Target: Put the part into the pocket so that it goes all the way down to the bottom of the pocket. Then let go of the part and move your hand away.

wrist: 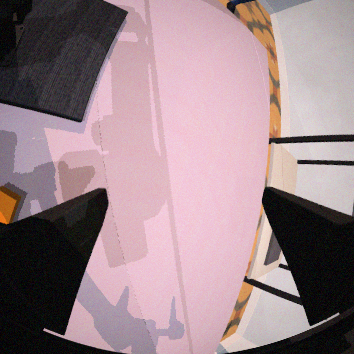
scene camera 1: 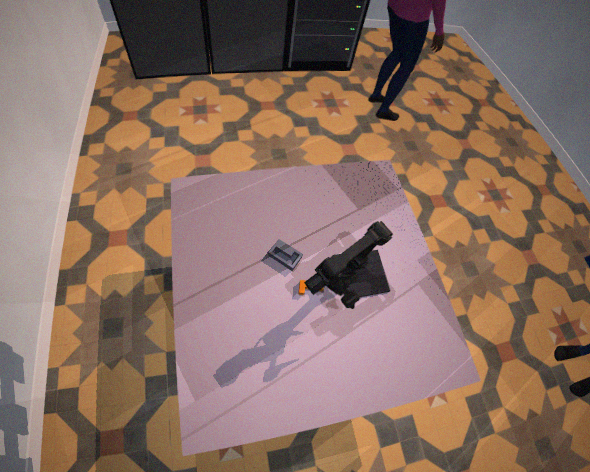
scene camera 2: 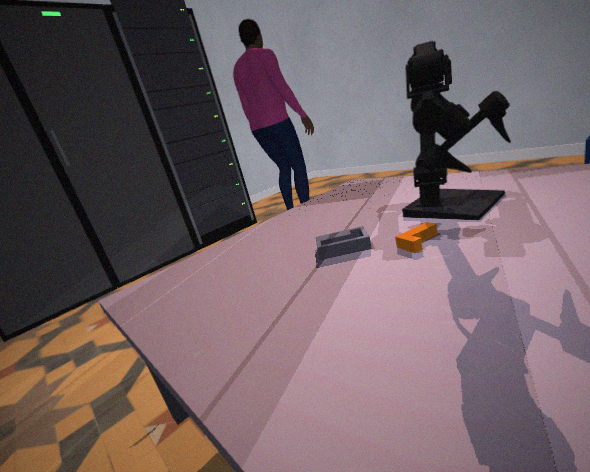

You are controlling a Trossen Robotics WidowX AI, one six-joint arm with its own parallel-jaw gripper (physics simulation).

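Places are measured from the arm's base along level axes (x ahead, y left, z up), in metres.
Where they show: gripper, fingertip midpoint: [wrist: 186, 195] [scene camera 2: 489, 157]; arm's base at its link origin: [scene camera 1: 353, 264] [scene camera 2: 430, 202].
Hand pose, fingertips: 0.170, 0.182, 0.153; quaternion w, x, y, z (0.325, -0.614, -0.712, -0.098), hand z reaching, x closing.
Each offset is from my fingertips to the top centre of the thing, as dx, dy, dz. Level surfaces: height alone.
The orange L-shaped part @[+0.071, -0.143, -0.146] [scene camera 1: 302, 287] [scene camera 2: 411, 242] [wrist: 7, 206] lies on the table; the arm hides some of it in scene camera 1, and a corner shows at the wrist view's left edge. The grey block with the pocket @[+0.122, -0.341, -0.140] [scene camera 1: 281, 262] [scene camera 2: 345, 248] stands on the table a short way from the part, and its recess looks empty. My gripper [scene camera 2: 490, 156] [wrist: 186, 195] is wide open with nothing between its fingers. It is above the table on the base's side, apart from the part and the block. Its fingertips are hard to make out in scene camera 1.
The arm's dark base plate [scene camera 1: 374, 280] [scene camera 2: 455, 206] [wrist: 60, 65] sits on the pink table @[dz -0.177] [scene camera 1: 225, 310] [scene camera 2: 280, 325] [wrist: 215, 125], near the part. Arm shadows fall across the table. Black cabinets [scene camera 1: 245, 35] [scene camera 2: 55, 150] and a person [scene camera 1: 407, 45] [scene camera 2: 262, 90] stand beyond the table.
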